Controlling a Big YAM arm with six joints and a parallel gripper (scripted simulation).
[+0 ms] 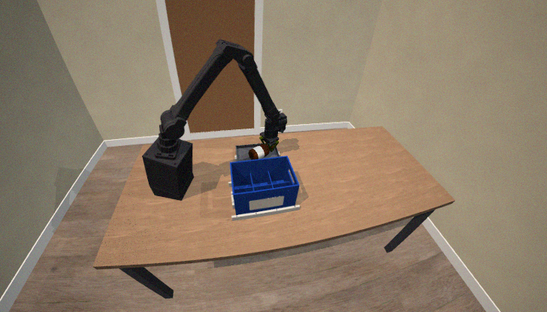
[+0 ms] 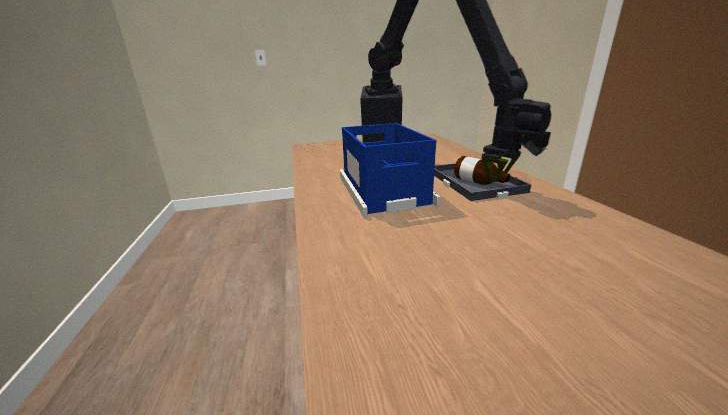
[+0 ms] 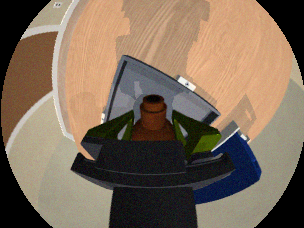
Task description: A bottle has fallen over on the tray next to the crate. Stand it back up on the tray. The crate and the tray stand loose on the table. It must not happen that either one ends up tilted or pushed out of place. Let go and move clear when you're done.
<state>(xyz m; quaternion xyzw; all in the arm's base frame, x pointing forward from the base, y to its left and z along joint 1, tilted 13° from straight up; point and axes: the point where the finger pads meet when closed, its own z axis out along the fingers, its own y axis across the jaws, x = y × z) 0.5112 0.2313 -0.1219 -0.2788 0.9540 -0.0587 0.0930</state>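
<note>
The brown bottle lies 40 mm behind my hand and 30 mm to the right of it. Round my hand: dark grey tray (70 mm behind, 30 mm to the right, 30 mm below); blue crate (330 mm to the right, 70 mm behind, 40 mm above).
</note>
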